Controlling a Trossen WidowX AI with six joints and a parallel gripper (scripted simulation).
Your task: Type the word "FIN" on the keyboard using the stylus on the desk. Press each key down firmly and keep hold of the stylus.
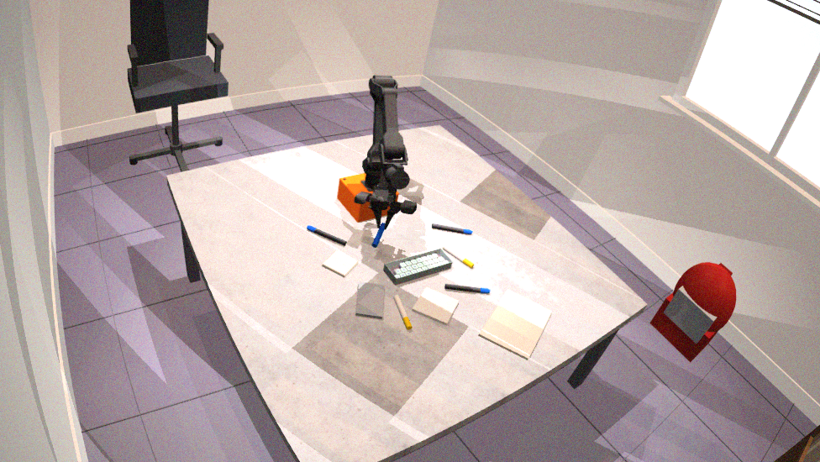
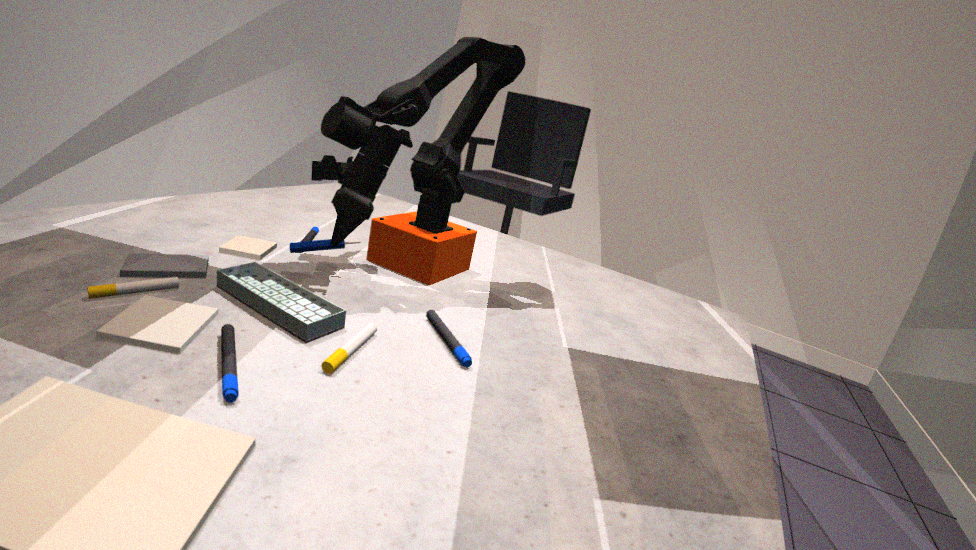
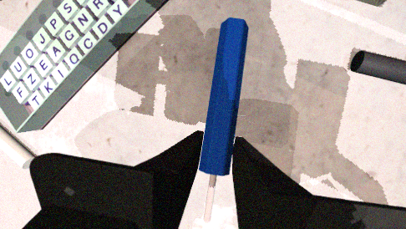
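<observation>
My gripper tip is 3 cm to the right of the stylus tip, 3 cm past it and 1 cm below it. From my gripper tip the other things lie so: N key (15 cm ahead, 4 cm to the left, 4 cm below); then blue stylus (right at my gripper tip).
</observation>
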